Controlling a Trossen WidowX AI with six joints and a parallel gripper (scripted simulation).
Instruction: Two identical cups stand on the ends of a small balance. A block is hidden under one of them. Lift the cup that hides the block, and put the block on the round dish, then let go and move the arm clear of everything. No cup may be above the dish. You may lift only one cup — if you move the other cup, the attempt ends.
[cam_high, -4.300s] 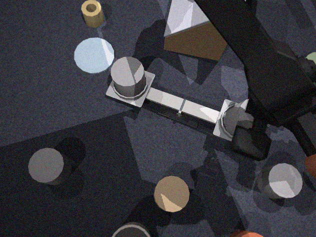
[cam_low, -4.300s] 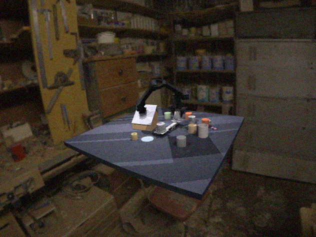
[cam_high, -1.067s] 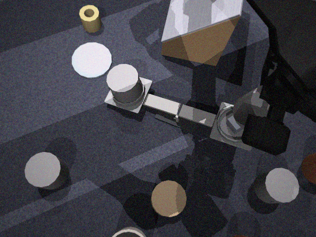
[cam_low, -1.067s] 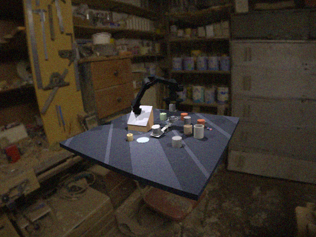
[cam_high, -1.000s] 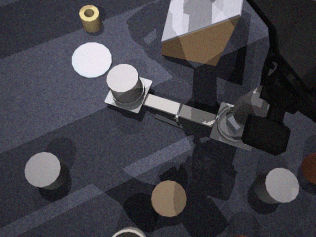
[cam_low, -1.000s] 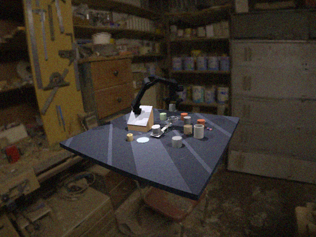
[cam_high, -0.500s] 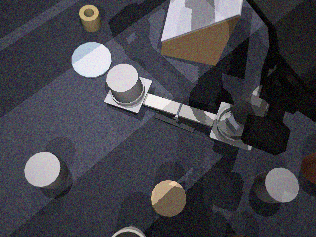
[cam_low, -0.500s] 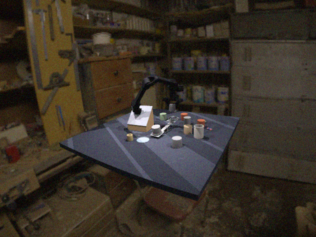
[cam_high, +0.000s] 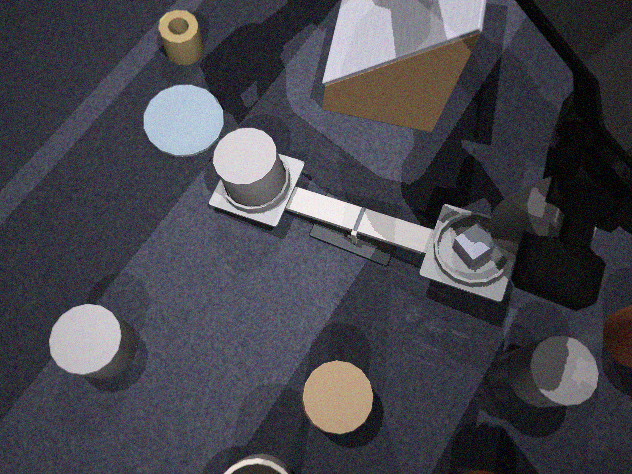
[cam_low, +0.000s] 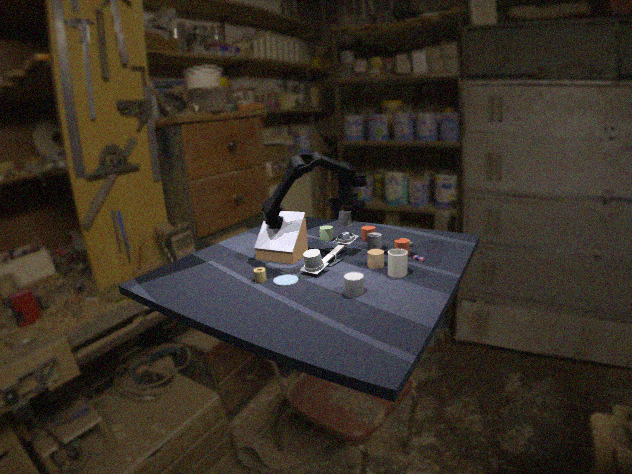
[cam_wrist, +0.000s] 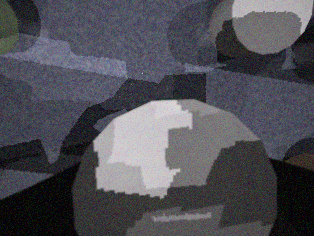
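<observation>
Right now the pale blue round dish is 120 mm behind my gripper tip, 400 mm to the right of it and 140 mm below it. The rest, counted from my gripper tip: green cylinder (180 mm behind, 130 mm to the left, 110 mm below); then small balance (20 mm behind, 160 mm to the right, 110 mm below); then tan cup (200 mm ahead, 150 mm to the right, 110 mm below).
</observation>
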